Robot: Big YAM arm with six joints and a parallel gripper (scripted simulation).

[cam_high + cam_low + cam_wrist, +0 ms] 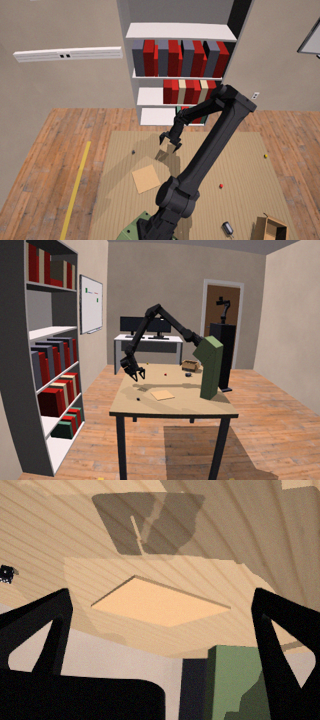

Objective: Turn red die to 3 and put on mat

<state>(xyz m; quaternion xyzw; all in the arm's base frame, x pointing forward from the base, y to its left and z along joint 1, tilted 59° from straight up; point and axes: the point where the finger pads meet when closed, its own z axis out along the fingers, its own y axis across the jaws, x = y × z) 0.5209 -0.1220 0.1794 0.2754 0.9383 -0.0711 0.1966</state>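
The red die lies 320 mm behind my hand, 230 mm to the right of it and 60 mm below it. Also, from my hand: tan square mat 180 mm to the left, 120 mm behind, 70 mm below; then dark object 540 mm behind, 150 mm to the right, 60 mm below; then black die 210 mm to the left, 80 mm ahead, 60 mm below.
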